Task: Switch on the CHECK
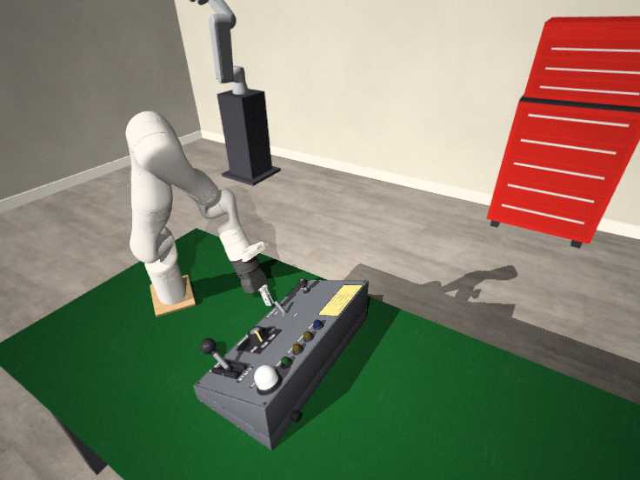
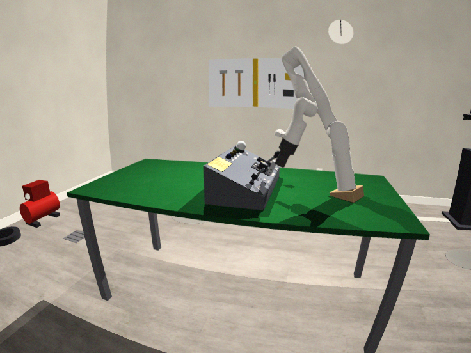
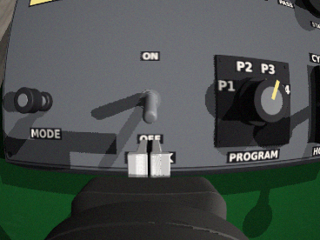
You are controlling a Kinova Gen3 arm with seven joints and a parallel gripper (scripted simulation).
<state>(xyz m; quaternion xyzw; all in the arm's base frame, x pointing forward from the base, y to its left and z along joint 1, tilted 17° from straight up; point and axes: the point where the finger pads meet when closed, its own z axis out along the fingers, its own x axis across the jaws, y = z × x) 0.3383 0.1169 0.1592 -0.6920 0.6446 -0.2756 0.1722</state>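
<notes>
The check toggle is 5 cm ahead of my hand and 1 cm below it. Also, from my hand: mode knob (12 cm to the left, 5 cm ahead, 1 cm below); grey console (9 cm ahead, 6 cm to the right, 3 cm below); program dial (12 cm to the right, 7 cm ahead, 1 cm below).
</notes>
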